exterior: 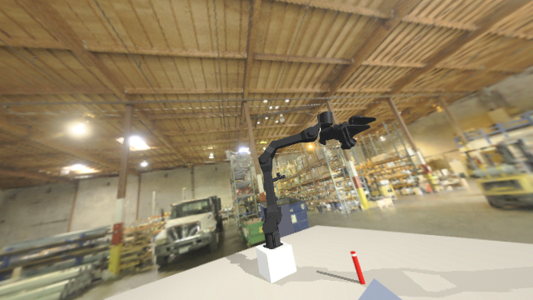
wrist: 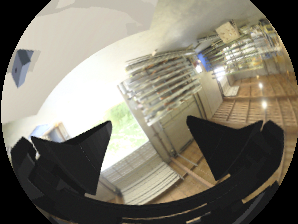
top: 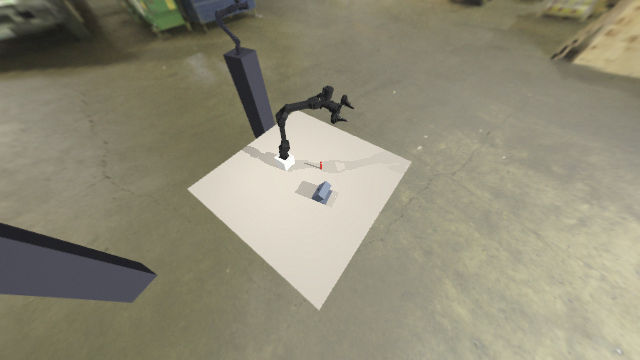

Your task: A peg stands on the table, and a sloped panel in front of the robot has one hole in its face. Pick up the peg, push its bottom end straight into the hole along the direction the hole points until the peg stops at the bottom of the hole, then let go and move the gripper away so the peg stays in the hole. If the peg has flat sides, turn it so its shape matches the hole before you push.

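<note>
Now: gripper tip 160 mm past the red round peg, 140 mm to the left of it and 420 mm above it. The rest, counted from my gripper tip: grey-blue sloped panel (40 mm behind, 370 mm to the right, 440 mm below).
</note>
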